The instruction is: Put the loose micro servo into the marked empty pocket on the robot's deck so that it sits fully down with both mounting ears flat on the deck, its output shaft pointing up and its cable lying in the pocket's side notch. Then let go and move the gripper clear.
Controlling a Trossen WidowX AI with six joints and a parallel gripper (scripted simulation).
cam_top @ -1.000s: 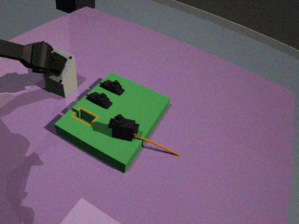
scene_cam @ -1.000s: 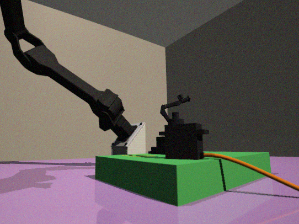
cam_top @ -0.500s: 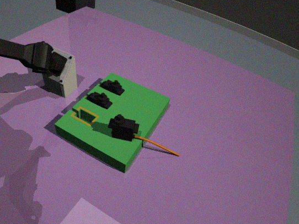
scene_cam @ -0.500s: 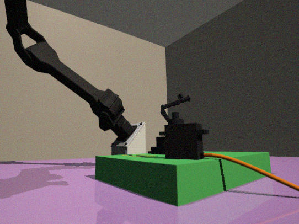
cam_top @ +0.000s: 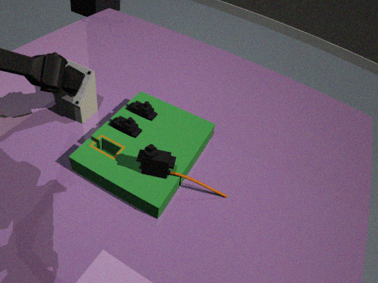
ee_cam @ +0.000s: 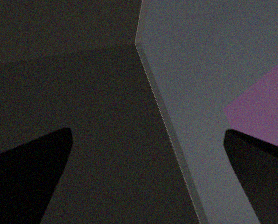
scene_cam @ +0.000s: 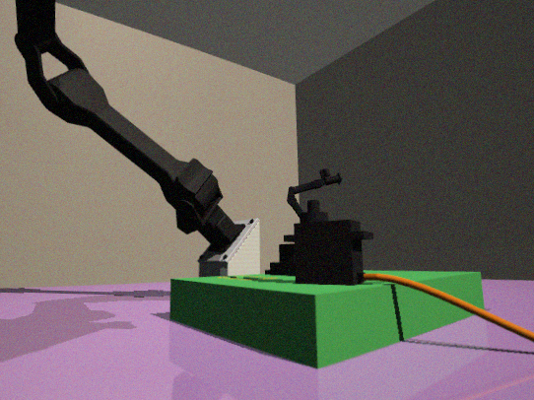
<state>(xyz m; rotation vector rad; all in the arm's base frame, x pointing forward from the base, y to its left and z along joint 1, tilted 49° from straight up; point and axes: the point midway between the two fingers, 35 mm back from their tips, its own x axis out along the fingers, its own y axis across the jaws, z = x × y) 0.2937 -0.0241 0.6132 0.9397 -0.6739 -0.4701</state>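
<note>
My gripper tip is 500 mm to the right of the green deck, 440 mm above it and 40 mm past it.
</note>
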